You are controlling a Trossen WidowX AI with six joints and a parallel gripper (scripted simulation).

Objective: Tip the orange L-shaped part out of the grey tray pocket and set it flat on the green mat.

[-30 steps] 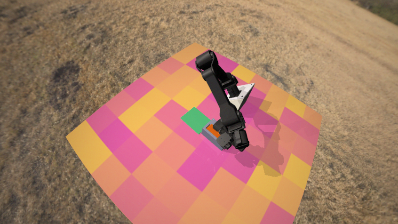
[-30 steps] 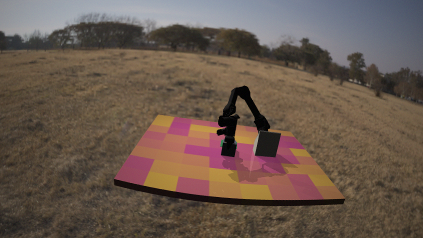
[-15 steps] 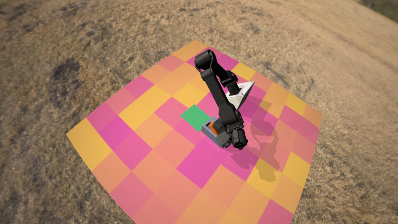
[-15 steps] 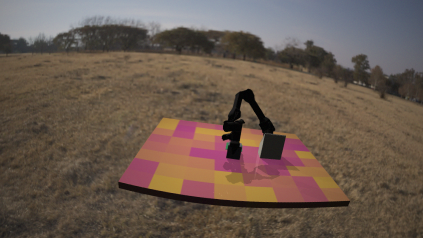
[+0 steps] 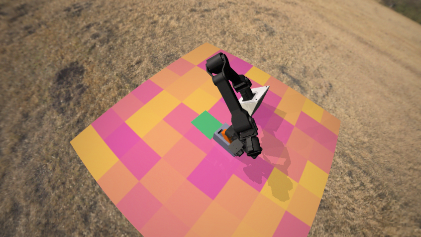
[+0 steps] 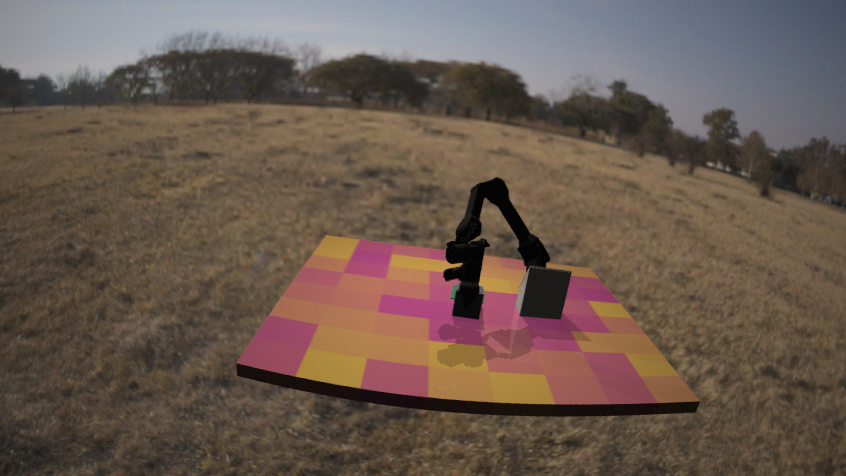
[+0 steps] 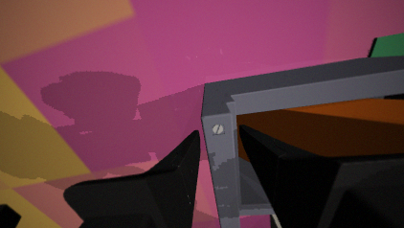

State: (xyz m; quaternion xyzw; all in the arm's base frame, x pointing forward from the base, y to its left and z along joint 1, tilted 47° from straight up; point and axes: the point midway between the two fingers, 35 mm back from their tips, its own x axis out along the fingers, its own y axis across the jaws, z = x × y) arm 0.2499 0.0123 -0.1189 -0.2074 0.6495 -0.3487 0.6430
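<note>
The orange L-shaped part is 5 cm to the right of my gripper tip, 1 cm behind it and 1 cm above it. Also, from my gripper tip: green mat (22 cm to the right, 5 cm below, 4 cm behind).
</note>
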